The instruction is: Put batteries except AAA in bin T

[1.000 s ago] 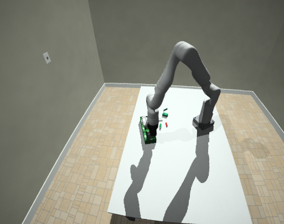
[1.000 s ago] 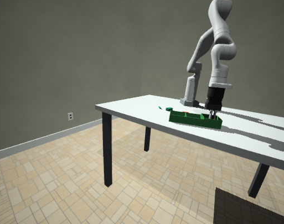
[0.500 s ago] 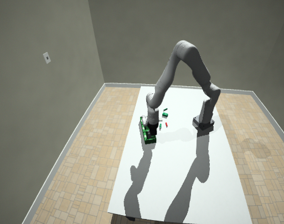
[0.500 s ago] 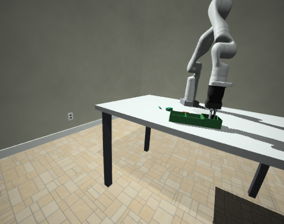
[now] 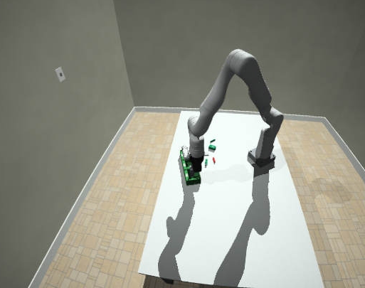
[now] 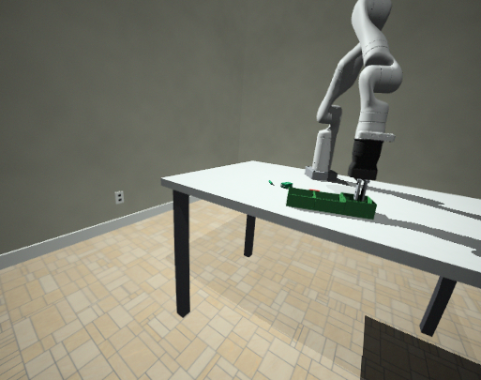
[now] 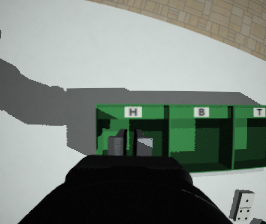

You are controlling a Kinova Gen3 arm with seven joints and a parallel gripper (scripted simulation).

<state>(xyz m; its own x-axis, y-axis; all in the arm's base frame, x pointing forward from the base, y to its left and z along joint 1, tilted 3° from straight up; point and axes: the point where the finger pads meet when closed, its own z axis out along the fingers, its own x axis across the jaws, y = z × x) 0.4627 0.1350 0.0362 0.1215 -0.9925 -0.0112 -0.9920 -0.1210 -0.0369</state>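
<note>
Now: the green block-shaped battery 140 mm behind my hand, 260 mm to the right of it and 50 mm below it. Also, from my hand: green bin tray: 10 mm ahead, 90 mm to the right, 40 mm below; white domino: 100 mm behind, 200 mm to the right, 50 mm below; red battery: 150 mm behind, 140 mm to the right, 50 mm below.
</note>
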